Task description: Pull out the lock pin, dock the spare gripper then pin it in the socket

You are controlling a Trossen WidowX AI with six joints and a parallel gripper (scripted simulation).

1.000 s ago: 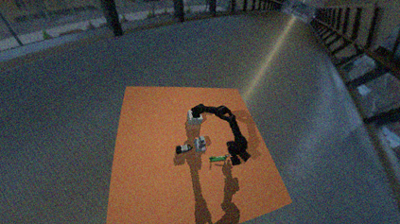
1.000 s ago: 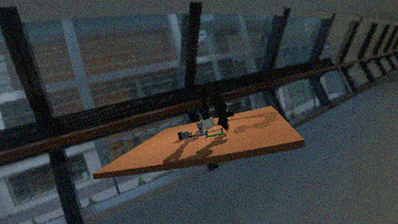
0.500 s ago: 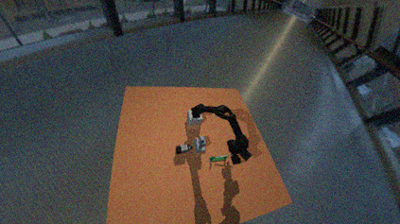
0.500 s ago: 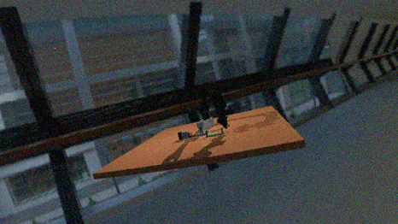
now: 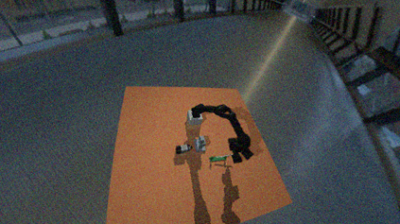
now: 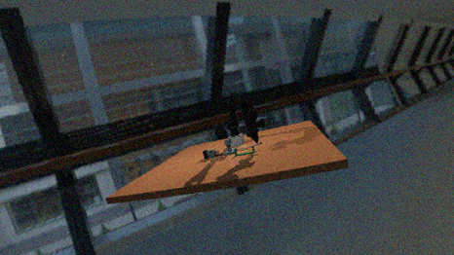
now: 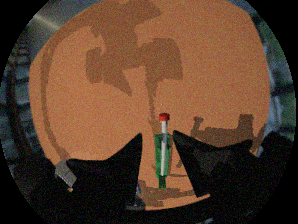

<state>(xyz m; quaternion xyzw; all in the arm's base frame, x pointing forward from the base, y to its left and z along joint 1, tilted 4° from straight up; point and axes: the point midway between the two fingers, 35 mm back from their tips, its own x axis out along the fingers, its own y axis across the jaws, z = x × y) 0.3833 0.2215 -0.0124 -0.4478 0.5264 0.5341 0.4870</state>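
The green pin cradle is 10 cm to the right of my gripper tip, 4 cm below it and 1 cm ahead of it. From my gripper tip the other things lie so: grey mount: 22 cm to the right, 11 cm behind, 1 cm below; then spare gripper: 37 cm to the right, 9 cm behind, 3 cm below.
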